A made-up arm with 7 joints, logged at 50 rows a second.
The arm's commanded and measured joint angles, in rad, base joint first. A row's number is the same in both.
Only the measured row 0 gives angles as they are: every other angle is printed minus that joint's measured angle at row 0.
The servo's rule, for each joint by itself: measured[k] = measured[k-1] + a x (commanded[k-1-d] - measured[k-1]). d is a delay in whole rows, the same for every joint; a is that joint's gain. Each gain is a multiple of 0.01, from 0.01 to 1. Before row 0 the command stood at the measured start. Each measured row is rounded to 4 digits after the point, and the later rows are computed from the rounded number. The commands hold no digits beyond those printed.
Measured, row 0:
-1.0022, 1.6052, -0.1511, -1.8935, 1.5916, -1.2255, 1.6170
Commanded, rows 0 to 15:
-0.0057, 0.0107, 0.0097, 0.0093, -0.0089, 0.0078, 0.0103
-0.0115, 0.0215, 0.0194, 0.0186, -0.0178, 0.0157, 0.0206
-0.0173, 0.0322, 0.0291, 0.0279, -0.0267, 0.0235, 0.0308
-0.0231, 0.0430, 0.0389, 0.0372, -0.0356, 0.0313, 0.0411
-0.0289, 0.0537, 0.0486, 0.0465, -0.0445, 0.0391, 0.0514
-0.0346, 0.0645, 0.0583, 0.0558, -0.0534, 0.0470, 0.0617
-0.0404, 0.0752, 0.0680, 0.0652, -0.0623, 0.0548, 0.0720
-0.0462, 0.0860, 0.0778, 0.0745, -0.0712, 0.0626, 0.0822
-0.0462, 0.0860, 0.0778, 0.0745, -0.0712, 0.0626, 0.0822
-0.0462, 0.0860, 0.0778, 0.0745, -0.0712, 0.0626, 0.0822
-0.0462, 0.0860, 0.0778, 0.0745, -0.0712, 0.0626, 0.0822
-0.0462, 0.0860, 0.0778, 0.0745, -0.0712, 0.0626, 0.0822
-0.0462, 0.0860, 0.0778, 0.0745, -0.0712, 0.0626, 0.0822
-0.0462, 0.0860, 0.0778, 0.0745, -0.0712, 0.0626, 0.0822
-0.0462, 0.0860, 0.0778, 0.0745, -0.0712, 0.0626, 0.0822
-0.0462, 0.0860, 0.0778, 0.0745, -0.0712, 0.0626, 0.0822
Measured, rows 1 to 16:
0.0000, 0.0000, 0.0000, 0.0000, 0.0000, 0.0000, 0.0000
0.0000, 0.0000, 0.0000, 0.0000, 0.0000, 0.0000, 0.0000
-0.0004, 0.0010, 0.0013, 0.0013, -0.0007, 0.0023, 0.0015
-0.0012, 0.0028, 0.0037, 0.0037, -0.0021, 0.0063, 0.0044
-0.0023, 0.0054, 0.0070, 0.0071, -0.0041, 0.0115, 0.0084
-0.0038, 0.0088, 0.0111, 0.0113, -0.0066, 0.0174, 0.0133
-0.0056, 0.0128, 0.0160, 0.0162, -0.0096, 0.0239, 0.0190
-0.0076, 0.0175, 0.0215, 0.0217, -0.0131, 0.0308, 0.0254
-0.0099, 0.0227, 0.0275, 0.0278, -0.0170, 0.0380, 0.0324
-0.0124, 0.0284, 0.0340, 0.0343, -0.0213, 0.0454, 0.0399
-0.0148, 0.0336, 0.0397, 0.0399, -0.0253, 0.0506, 0.0462
-0.0170, 0.0383, 0.0447, 0.0447, -0.0290, 0.0542, 0.0516
-0.0190, 0.0426, 0.0490, 0.0489, -0.0324, 0.0567, 0.0562
-0.0209, 0.0465, 0.0527, 0.0525, -0.0355, 0.0585, 0.0601
-0.0227, 0.0501, 0.0560, 0.0556, -0.0384, 0.0597, 0.0634
-0.0243, 0.0533, 0.0588, 0.0582, -0.0410, 0.0606, 0.0662
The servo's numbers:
d 2
a 0.07 0.09 0.13 0.14 0.08 0.30 0.15

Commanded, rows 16 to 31:
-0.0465, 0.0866, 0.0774, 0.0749, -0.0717, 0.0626, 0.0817
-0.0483, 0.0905, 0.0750, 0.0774, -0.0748, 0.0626, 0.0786
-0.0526, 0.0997, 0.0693, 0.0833, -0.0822, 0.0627, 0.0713
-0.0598, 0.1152, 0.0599, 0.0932, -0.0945, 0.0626, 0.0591
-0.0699, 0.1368, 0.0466, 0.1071, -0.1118, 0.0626, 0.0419
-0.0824, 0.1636, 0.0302, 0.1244, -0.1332, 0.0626, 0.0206
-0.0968, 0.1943, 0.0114, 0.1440, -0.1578, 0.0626, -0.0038
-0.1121, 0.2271, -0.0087, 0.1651, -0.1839, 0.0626, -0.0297
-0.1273, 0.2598, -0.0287, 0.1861, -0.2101, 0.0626, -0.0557
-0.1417, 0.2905, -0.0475, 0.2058, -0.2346, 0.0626, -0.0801
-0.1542, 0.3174, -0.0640, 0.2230, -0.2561, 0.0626, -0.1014
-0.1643, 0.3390, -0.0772, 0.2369, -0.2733, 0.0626, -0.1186
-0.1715, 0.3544, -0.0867, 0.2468, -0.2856, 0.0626, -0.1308
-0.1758, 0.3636, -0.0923, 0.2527, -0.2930, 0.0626, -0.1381
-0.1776, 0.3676, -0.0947, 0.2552, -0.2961, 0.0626, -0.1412
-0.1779, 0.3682, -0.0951, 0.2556, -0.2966, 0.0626, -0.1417
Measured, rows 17 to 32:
-0.0258, 0.0562, 0.0613, 0.0605, -0.0434, 0.0612, 0.0686
-0.0272, 0.0589, 0.0634, 0.0625, -0.0456, 0.0616, 0.0706
-0.0286, 0.0614, 0.0652, 0.0642, -0.0477, 0.0619, 0.0723
-0.0300, 0.0640, 0.0665, 0.0660, -0.0499, 0.0621, 0.0732
-0.0316, 0.0672, 0.0669, 0.0684, -0.0525, 0.0623, 0.0729
-0.0336, 0.0715, 0.0660, 0.0719, -0.0559, 0.0624, 0.0708
-0.0361, 0.0774, 0.0635, 0.0768, -0.0604, 0.0625, 0.0665
-0.0393, 0.0852, 0.0592, 0.0835, -0.0662, 0.0625, 0.0596
-0.0433, 0.0950, 0.0530, 0.0920, -0.0735, 0.0625, 0.0501
-0.0481, 0.1069, 0.0450, 0.1022, -0.0823, 0.0625, 0.0381
-0.0536, 0.1207, 0.0354, 0.1139, -0.0925, 0.0625, 0.0240
-0.0598, 0.1360, 0.0246, 0.1268, -0.1039, 0.0625, 0.0084
-0.0664, 0.1523, 0.0131, 0.1403, -0.1161, 0.0625, -0.0081
-0.0733, 0.1691, 0.0014, 0.1538, -0.1287, 0.0625, -0.0247
-0.0802, 0.1858, -0.0101, 0.1668, -0.1413, 0.0625, -0.0406
-0.0869, 0.2018, -0.0208, 0.1788, -0.1534, 0.0625, -0.0552

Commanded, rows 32 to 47:
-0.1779, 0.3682, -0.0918, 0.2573, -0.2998, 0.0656, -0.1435
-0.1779, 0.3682, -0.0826, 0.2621, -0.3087, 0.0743, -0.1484
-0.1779, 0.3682, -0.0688, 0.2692, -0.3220, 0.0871, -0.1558
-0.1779, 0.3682, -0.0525, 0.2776, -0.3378, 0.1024, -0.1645
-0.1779, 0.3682, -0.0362, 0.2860, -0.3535, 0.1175, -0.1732
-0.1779, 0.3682, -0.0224, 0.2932, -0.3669, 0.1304, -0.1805
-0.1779, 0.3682, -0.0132, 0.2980, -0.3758, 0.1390, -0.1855
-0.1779, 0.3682, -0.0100, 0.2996, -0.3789, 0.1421, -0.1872
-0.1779, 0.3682, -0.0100, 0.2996, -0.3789, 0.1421, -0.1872
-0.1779, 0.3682, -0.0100, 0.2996, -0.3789, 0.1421, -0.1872
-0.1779, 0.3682, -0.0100, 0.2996, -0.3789, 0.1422, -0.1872
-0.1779, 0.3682, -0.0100, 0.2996, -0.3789, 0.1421, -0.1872
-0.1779, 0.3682, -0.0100, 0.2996, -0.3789, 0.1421, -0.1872
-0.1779, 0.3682, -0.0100, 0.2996, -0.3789, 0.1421, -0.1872
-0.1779, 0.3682, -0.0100, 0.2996, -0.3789, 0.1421, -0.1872
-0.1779, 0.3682, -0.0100, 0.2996, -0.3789, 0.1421, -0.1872
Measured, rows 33 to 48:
-0.0932, 0.2167, -0.0304, 0.1895, -0.1648, 0.0625, -0.0681
-0.0991, 0.2303, -0.0388, 0.1988, -0.1753, 0.0625, -0.0791
-0.1046, 0.2427, -0.0457, 0.2070, -0.1853, 0.0634, -0.0888
-0.1097, 0.2540, -0.0505, 0.2147, -0.1952, 0.0667, -0.0977
-0.1145, 0.2643, -0.0529, 0.2223, -0.2053, 0.0728, -0.1064
-0.1189, 0.2737, -0.0528, 0.2300, -0.2159, 0.0817, -0.1151
-0.1230, 0.2822, -0.0506, 0.2378, -0.2269, 0.0924, -0.1238
-0.1268, 0.2899, -0.0469, 0.2456, -0.2381, 0.1038, -0.1323
-0.1304, 0.2969, -0.0425, 0.2529, -0.2491, 0.1144, -0.1403
-0.1337, 0.3033, -0.0383, 0.2594, -0.2595, 0.1227, -0.1473
-0.1368, 0.3091, -0.0346, 0.2650, -0.2691, 0.1285, -0.1533
-0.1397, 0.3144, -0.0314, 0.2698, -0.2779, 0.1326, -0.1584
-0.1424, 0.3192, -0.0286, 0.2740, -0.2860, 0.1355, -0.1627
-0.1449, 0.3236, -0.0262, 0.2776, -0.2934, 0.1375, -0.1664
-0.1472, 0.3276, -0.0241, 0.2807, -0.3002, 0.1389, -0.1695
-0.1493, 0.3313, -0.0223, 0.2833, -0.3065, 0.1399, -0.1722

